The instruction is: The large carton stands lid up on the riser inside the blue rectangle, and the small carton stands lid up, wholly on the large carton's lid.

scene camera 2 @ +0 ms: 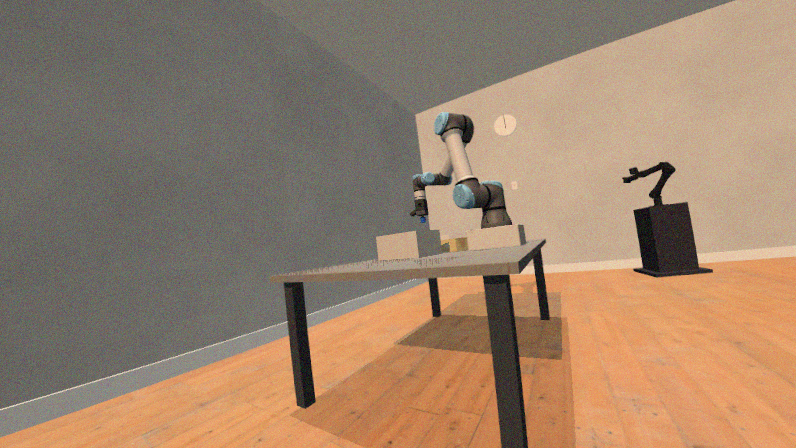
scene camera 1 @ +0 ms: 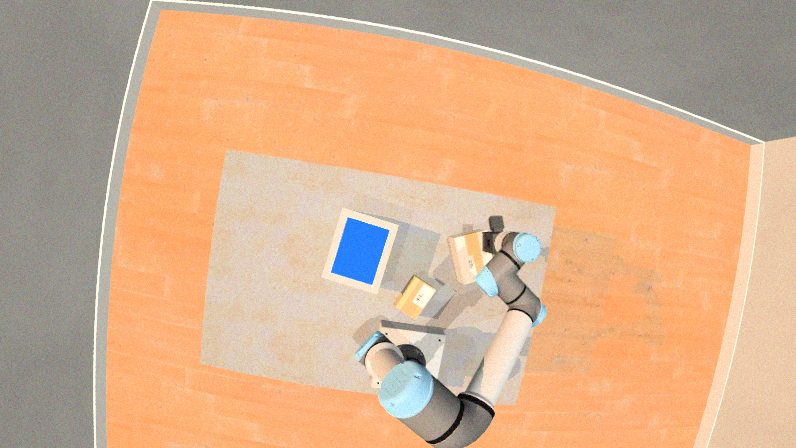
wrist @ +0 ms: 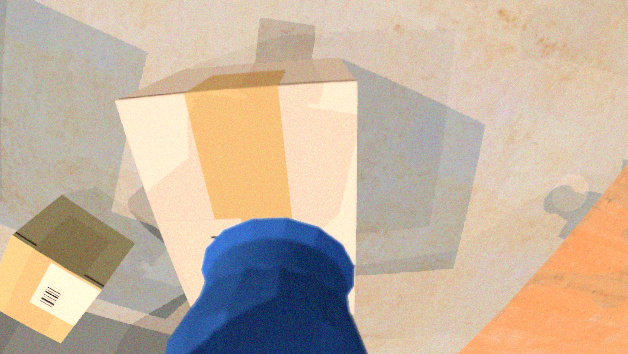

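Observation:
The large carton (scene camera 1: 461, 260) (wrist: 240, 150), pale with an orange tape strip on its upper face, stands on the table, right of the riser in scene camera 1. In scene camera 2 it is hidden. The small carton (scene camera 1: 413, 297) (scene camera 2: 457, 243) (wrist: 25, 270), yellow with a white barcode label on top, stands on the table between the riser and the robot base. The riser (scene camera 1: 384, 257) (scene camera 2: 396, 245) bears the blue rectangle (scene camera 1: 360, 250), with no carton on it. My suction gripper (scene camera 2: 423, 219) (wrist: 278, 245) is open, holds nothing and hangs over the large carton, covering part of its label in the wrist view.
The white base block (scene camera 1: 412, 333) (scene camera 2: 495, 238) of the arm stands on the table (scene camera 1: 267, 250) (scene camera 2: 389, 271), near the small carton. The table edge lies right of the large carton. A second, black arm on a dark pedestal (scene camera 2: 668, 239) stands far off.

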